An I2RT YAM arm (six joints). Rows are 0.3 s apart.
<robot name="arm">
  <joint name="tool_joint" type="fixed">
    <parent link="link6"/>
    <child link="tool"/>
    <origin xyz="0 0 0" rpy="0 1.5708 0"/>
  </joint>
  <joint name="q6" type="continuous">
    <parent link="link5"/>
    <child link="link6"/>
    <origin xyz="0.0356 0 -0.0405"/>
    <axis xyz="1 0 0"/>
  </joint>
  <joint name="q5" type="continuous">
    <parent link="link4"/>
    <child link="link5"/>
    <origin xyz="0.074 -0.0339 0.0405"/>
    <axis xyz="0 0 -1"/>
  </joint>
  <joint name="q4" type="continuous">
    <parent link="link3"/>
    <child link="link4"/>
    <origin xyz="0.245 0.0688 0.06"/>
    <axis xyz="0 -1 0"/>
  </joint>
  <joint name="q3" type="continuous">
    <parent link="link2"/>
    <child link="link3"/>
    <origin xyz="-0.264 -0.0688 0"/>
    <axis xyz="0 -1 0"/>
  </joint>
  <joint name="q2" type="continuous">
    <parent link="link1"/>
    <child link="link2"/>
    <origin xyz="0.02 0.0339 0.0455"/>
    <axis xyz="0 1 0"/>
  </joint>
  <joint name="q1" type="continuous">
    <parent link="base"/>
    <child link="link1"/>
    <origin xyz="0 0 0.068"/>
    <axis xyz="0 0 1"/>
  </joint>
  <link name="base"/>
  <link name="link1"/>
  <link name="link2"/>
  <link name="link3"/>
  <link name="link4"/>
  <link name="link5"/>
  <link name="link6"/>
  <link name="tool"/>
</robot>
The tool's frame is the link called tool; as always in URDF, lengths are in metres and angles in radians. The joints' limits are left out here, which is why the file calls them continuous.
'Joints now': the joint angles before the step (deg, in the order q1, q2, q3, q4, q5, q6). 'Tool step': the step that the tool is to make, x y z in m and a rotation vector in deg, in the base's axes. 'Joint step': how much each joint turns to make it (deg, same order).
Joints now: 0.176 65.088 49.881 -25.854 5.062 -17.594
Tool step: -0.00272 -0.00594 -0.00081 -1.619 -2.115 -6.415
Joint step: -0.609 -1.068 -1.427 2.135 5.478 2.534
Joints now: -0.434 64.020 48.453 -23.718 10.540 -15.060
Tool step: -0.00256 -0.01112 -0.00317 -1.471 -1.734 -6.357
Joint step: -2.056 -0.741 -1.678 2.356 4.252 1.606
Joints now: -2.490 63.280 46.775 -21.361 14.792 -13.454
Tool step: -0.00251 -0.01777 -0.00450 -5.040 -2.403 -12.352
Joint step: -2.825 -0.163 -2.126 4.042 10.541 1.935
